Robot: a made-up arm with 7 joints. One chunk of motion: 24 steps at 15 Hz.
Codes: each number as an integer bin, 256 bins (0 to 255) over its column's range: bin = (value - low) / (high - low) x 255, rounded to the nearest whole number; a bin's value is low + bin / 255 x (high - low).
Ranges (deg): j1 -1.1..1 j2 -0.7..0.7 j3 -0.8..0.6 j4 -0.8..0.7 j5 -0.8..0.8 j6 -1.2..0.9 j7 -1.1..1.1
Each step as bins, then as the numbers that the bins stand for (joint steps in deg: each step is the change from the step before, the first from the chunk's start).
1 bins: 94 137 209 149 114 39 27
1 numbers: -0.326 0.052 0.347 0.076 -0.085 -0.879 -0.867
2 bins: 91 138 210 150 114 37 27
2 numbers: -0.351 0.058 0.353 0.082 -0.085 -0.895 -0.867
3 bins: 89 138 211 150 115 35 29
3 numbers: -0.367 0.058 0.358 0.082 -0.078 -0.912 -0.850
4 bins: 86 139 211 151 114 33 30
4 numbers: -0.392 0.063 0.358 0.088 -0.085 -0.928 -0.841
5 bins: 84 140 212 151 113 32 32
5 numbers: -0.408 0.069 0.364 0.088 -0.091 -0.936 -0.824
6 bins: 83 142 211 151 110 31 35
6 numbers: -0.416 0.080 0.358 0.088 -0.110 -0.945 -0.798
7 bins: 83 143 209 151 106 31 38
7 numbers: -0.416 0.085 0.347 0.088 -0.135 -0.945 -0.772
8 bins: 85 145 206 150 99 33 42
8 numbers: -0.400 0.096 0.331 0.082 -0.179 -0.928 -0.738
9 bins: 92 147 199 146 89 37 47
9 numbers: -0.342 0.107 0.293 0.059 -0.242 -0.895 -0.695
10 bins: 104 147 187 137 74 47 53
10 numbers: -0.244 0.107 0.227 0.006 -0.336 -0.813 -0.643
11 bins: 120 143 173 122 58 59 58
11 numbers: -0.112 0.085 0.150 -0.082 -0.436 -0.714 -0.600
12 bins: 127 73 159 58 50 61 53
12 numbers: -0.054 -0.299 0.073 -0.459 -0.486 -0.698 -0.643
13 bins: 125 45 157 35 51 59 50
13 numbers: -0.071 -0.453 0.062 -0.594 -0.480 -0.714 -0.669
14 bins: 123 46 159 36 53 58 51
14 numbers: -0.087 -0.447 0.073 -0.588 -0.467 -0.722 -0.660
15 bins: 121 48 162 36 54 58 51
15 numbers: -0.104 -0.436 0.089 -0.588 -0.461 -0.722 -0.660
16 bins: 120 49 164 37 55 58 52
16 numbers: -0.112 -0.431 0.100 -0.582 -0.455 -0.722 -0.651
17 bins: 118 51 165 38 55 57 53
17 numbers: -0.128 -0.420 0.106 -0.576 -0.455 -0.731 -0.643
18 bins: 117 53 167 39 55 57 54
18 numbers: -0.136 -0.409 0.117 -0.571 -0.455 -0.731 -0.634
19 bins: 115 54 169 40 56 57 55
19 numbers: -0.153 -0.404 0.128 -0.565 -0.449 -0.731 -0.625
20 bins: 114 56 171 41 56 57 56
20 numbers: -0.161 -0.393 0.139 -0.559 -0.449 -0.731 -0.617
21 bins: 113 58 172 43 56 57 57
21 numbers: -0.169 -0.382 0.144 -0.547 -0.449 -0.731 -0.608
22 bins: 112 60 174 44 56 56 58
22 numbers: -0.178 -0.371 0.155 -0.541 -0.449 -0.739 -0.600
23 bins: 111 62 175 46 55 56 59
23 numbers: -0.186 -0.360 0.161 -0.529 -0.455 -0.739 -0.591
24 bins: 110 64 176 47 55 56 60
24 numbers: -0.194 -0.349 0.166 -0.524 -0.455 -0.739 -0.582
